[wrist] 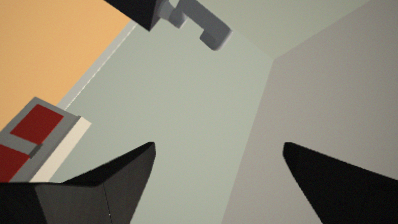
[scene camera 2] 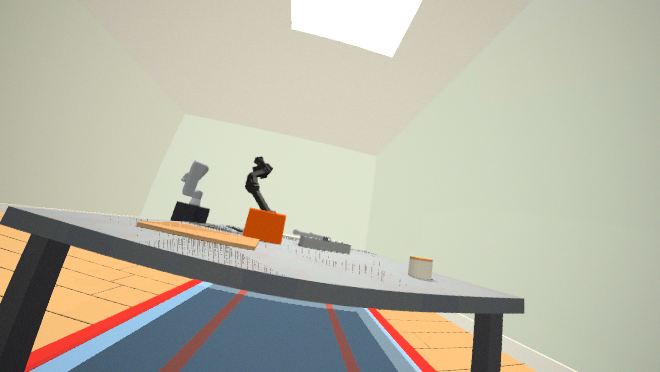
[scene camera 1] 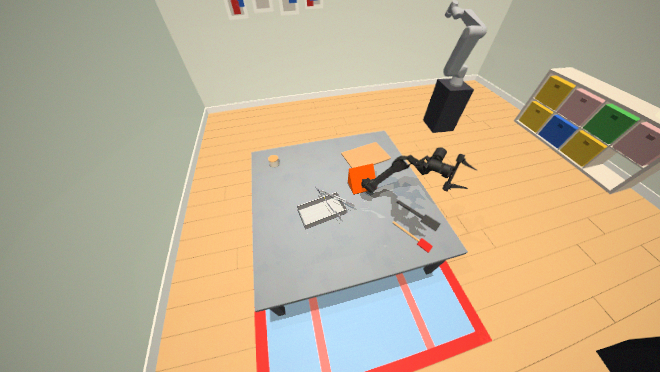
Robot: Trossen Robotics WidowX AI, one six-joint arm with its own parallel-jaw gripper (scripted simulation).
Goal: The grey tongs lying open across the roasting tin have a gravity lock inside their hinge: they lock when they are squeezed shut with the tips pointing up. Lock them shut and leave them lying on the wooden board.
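My gripper (wrist: 218, 148) holds nothing, and it is open. There is also a wooden board (scene camera 2: 190, 231) here, and I can see the same wooden board (scene camera 1: 373, 153) in scene camera 1 too.
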